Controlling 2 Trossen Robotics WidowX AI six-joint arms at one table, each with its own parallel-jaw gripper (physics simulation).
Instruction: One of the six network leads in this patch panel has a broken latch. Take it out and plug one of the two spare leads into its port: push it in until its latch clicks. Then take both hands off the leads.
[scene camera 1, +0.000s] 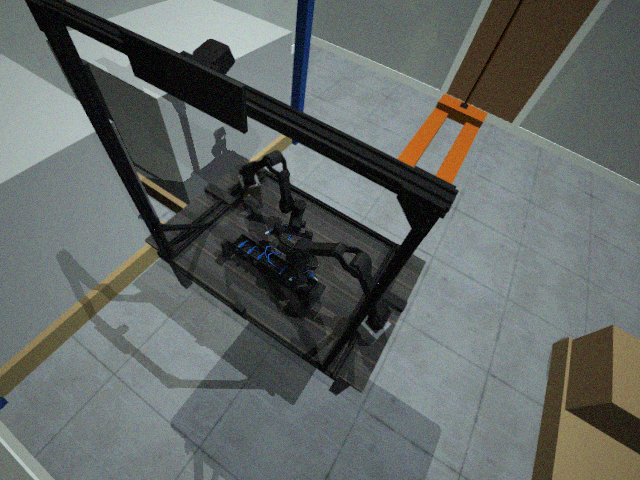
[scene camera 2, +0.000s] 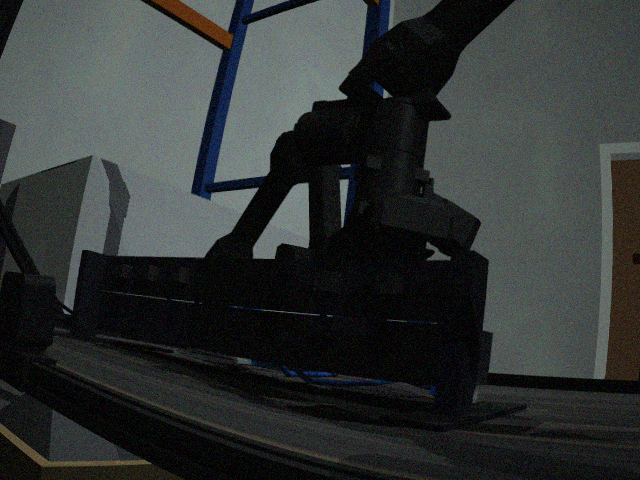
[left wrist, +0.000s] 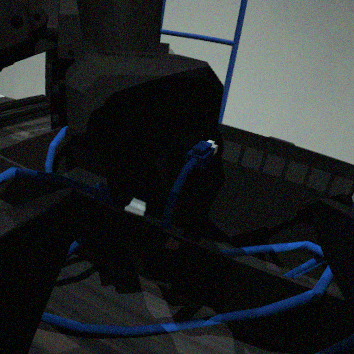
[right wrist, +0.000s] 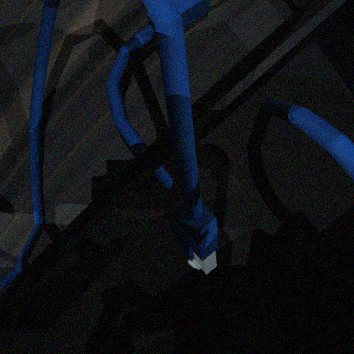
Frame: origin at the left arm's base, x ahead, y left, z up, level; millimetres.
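Seen in the pictures: left gripper, fingertip midpoint: (left wrist: 200, 206); right gripper, fingertip midpoint: (scene camera 1: 295, 276) (left wrist: 113, 183) (right wrist: 209, 250); left arm's base, link origin: (scene camera 1: 249, 180); right arm's base, link origin: (scene camera 1: 375, 322).
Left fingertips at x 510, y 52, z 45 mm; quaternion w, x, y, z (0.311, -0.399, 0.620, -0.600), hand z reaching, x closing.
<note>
Offsets run from my left fingertips to a thing's top centre. "spot": to the spot under its first point. Level surfaces: height alone.
The black patch panel @[dx +40, dy -106, dz -6 mm] (scene camera 1: 233, 250) (scene camera 2: 270, 295) (left wrist: 281, 165) stands on the dark wooden table @[dz -114 mm] (scene camera 1: 347, 238), with several blue leads around it. One blue lead's plug (left wrist: 203, 149) (right wrist: 204, 242) sits at the panel with its pale tip showing. My right gripper (scene camera 1: 295, 268) hangs open just over this plug; its dark body (left wrist: 140, 116) fills the left wrist view, and its fingers are lost in shadow. Another lead's pale plug tip @[spot: dx +108, dy -29, dz -78 mm] (left wrist: 135, 206) lies beside it. My left gripper (scene camera 1: 297, 229) is open and empty, a little behind the panel.
Loose blue cable @[spot: dx +3, dy -40, dz -94 mm] (left wrist: 218, 317) (right wrist: 36, 123) loops over the table in front of the panel. A black frame (scene camera 1: 347, 152) surrounds the table, with a blue post (scene camera 1: 302, 52) behind. The right arm (scene camera 1: 361, 262) reaches in from the right.
</note>
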